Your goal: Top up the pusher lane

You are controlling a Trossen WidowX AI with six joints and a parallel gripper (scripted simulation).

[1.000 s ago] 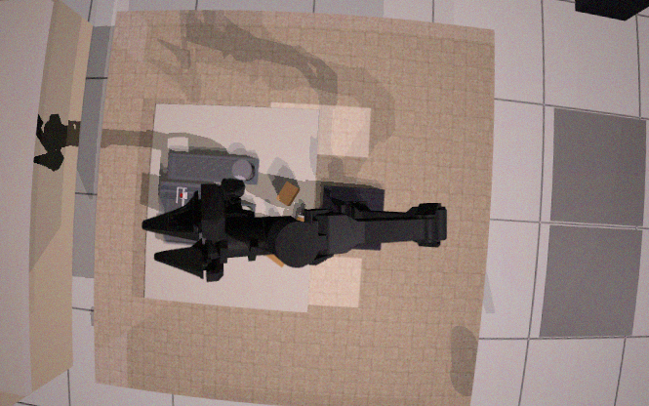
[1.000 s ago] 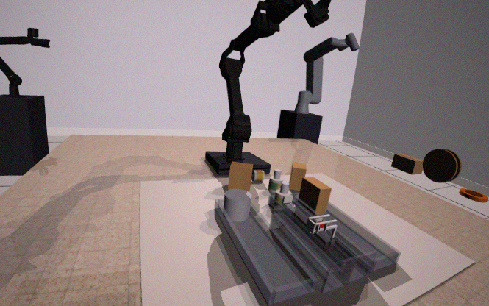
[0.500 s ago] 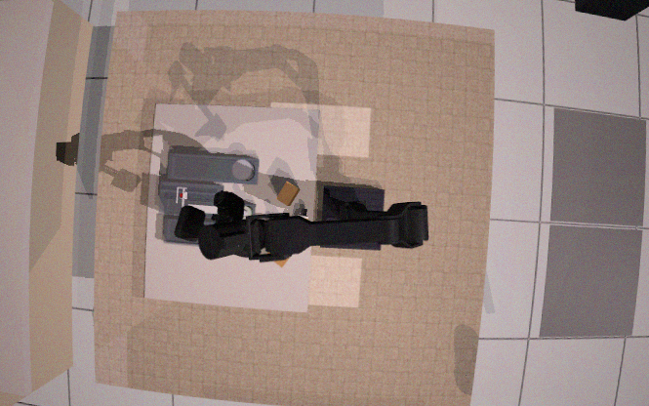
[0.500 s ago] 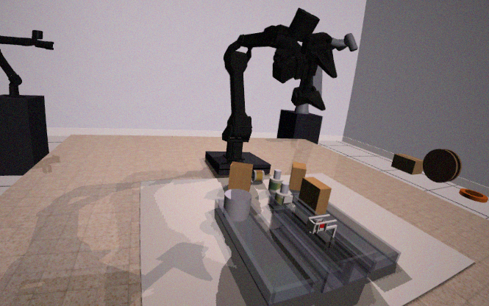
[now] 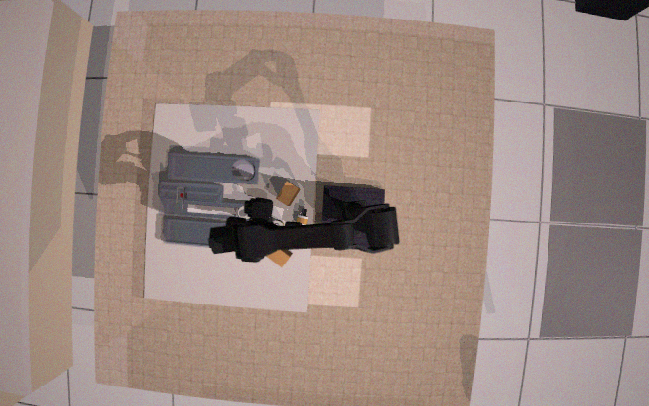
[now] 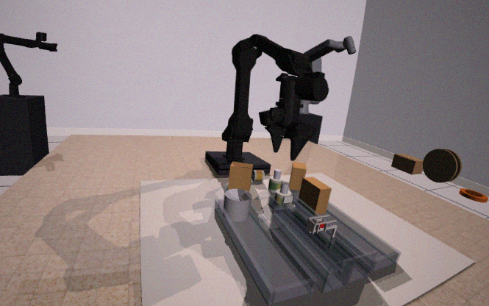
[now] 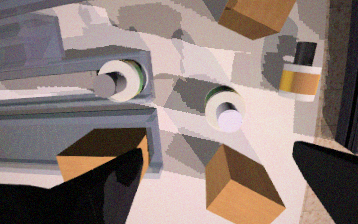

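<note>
My gripper tip is 11 cm short of the brown box, 4 cm to the right of it and 7 cm above it. Also, from my gripper tip: red mark: 27 cm ahead, 7 cm to the right, 4 cm below; grey lane: 23 cm ahead, 6 cm to the right, 9 cm below; grey cylinder: 10 cm ahead, 16 cm to the right, 8 cm below.
</note>
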